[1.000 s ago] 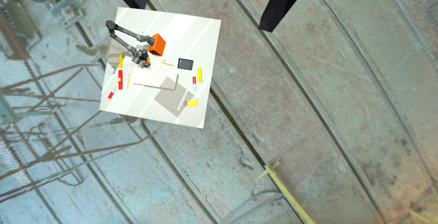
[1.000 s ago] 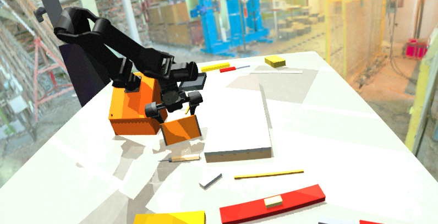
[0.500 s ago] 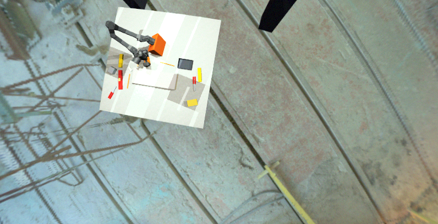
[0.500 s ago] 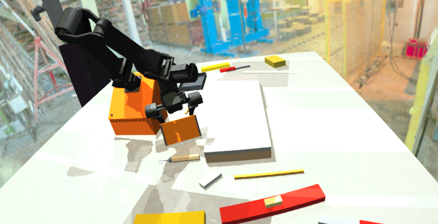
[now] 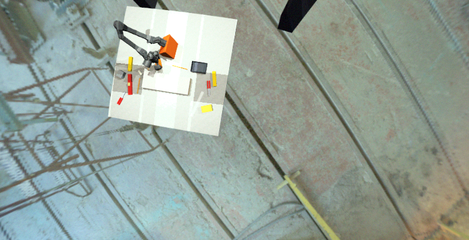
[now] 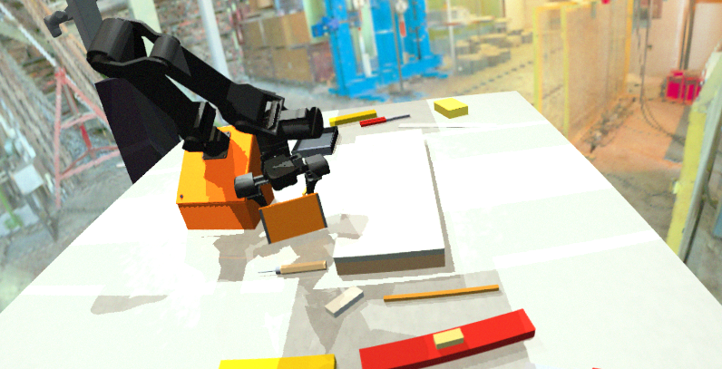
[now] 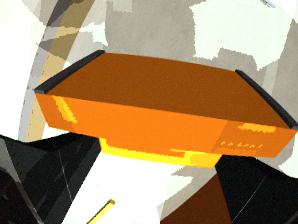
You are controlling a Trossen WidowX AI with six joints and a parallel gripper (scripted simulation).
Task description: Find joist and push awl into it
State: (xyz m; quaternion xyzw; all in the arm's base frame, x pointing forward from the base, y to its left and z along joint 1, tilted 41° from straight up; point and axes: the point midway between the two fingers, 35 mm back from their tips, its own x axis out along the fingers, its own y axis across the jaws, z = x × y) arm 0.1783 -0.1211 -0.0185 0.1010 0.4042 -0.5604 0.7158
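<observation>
Now: the awl 30 mm ahead of my gripper tip, 150 mm to the right of it and 20 mm below it. The rest, counted from my gripper tip: white block 150 mm ahead, 220 mm to the right, 20 mm below; stud finder 20 mm ahead; dark tray 60 mm behind, 420 mm to the left, 20 mm below.
</observation>
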